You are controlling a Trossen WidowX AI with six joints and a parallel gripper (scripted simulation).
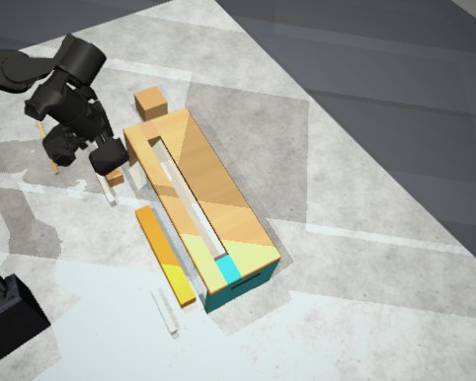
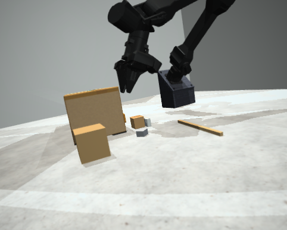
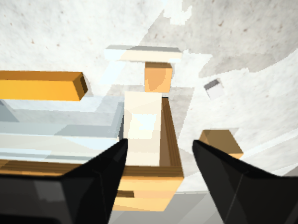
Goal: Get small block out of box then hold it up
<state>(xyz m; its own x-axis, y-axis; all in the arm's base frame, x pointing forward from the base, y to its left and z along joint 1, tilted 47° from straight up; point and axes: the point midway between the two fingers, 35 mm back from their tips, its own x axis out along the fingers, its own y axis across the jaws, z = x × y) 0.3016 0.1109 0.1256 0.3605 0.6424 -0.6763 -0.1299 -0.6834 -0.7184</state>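
The orange block lies 9 cm below my gripper tip and 2 cm behind it. From my gripper tip the other things lie so: thin yellow stick 17 cm to the left, 10 cm below, 10 cm behind; grey block 10 cm below, 9 cm to the left, 1 cm ahead.
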